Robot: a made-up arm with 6 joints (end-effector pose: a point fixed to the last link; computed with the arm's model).
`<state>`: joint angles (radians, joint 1 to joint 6).
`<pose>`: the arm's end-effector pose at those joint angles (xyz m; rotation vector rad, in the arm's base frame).
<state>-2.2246 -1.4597 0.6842 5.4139 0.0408 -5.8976</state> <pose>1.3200 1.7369 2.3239 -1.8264 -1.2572 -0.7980</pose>
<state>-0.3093 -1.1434 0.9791 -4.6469 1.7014 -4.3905</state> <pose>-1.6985 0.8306 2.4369 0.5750 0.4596 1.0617</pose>
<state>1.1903 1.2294 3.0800 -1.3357 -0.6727 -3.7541</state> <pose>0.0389 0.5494 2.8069 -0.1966 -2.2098 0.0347</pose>
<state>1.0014 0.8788 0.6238 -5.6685 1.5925 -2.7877</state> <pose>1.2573 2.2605 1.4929 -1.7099 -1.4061 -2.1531</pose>
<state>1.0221 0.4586 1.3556 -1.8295 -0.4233 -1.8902</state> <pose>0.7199 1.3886 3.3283 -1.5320 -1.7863 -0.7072</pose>
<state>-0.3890 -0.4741 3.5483 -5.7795 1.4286 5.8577</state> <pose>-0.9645 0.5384 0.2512 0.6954 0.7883 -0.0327</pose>
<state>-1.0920 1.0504 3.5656 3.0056 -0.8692 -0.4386</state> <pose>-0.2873 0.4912 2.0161 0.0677 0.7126 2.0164</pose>
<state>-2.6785 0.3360 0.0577 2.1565 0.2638 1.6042</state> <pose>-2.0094 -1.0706 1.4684 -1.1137 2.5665 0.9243</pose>
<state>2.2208 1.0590 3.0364 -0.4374 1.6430 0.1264</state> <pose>0.0531 0.1236 2.5548 -2.8534 0.6513 0.6163</pose>
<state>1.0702 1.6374 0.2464 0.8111 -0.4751 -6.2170</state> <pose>0.8741 1.4062 -1.0745 -1.7877 1.1353 1.1447</pose>
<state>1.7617 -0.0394 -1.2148 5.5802 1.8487 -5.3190</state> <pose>-0.0200 1.0116 0.6665 -0.3391 -0.7927 0.6894</pose>
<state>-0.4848 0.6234 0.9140 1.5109 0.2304 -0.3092</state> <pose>2.2054 -1.0902 2.3892 -1.2914 -0.1003 -0.3976</pose>
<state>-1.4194 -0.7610 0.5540 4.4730 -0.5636 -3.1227</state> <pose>0.0759 0.4559 3.3732 -2.3843 -0.2876 -1.3315</pose>
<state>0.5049 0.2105 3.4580 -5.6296 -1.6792 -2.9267</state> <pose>-0.9599 -0.7219 1.7256 -1.9323 0.2356 -1.5128</pose>
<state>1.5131 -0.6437 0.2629 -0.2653 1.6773 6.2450</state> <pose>0.0728 0.0073 3.1524 2.0694 -1.6771 0.4504</pose>
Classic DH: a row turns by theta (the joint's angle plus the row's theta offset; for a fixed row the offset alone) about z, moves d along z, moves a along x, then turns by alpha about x. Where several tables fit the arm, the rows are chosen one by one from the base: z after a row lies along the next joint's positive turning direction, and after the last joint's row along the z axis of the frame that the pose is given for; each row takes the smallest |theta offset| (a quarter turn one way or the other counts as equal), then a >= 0, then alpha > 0; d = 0 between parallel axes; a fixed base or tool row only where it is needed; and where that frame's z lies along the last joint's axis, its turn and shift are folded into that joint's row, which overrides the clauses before.
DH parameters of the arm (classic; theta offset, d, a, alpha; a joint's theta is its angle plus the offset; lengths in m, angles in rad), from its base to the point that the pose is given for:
joint 1: 0 0.7618 0.1028 -1.5708
joint 2: -1.5708 0 1.1252 3.1416
joint 3: 0 0 0.1931 -1.5708
joint 4: 0 -1.5631 0 1.5708
joint 5: 0 0 0 -1.5708
joint 6: 1.5708 -0.2771 0 1.5708
tool (fixed): -1.5708 0 0 0

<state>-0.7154 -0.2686 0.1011 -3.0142 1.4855 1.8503</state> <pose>0.9680 -0.8876 2.3447 1.3985 0.4749 -1.3866</pose>
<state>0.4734 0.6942 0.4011 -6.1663 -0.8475 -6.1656</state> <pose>2.2280 1.1141 1.1094 -0.4895 1.0675 0.4516</pose>
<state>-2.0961 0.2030 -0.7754 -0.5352 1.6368 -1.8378</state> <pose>-0.8991 -1.2700 0.8229 0.1133 -2.2510 -1.0096</pose>
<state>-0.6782 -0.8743 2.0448 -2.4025 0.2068 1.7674</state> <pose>-2.0352 1.5905 1.7411 -0.5287 -2.5143 0.6275</pose>
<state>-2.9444 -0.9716 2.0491 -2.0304 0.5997 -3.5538</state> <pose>2.5418 0.6508 1.4897 2.2724 0.7122 0.7911</pose>
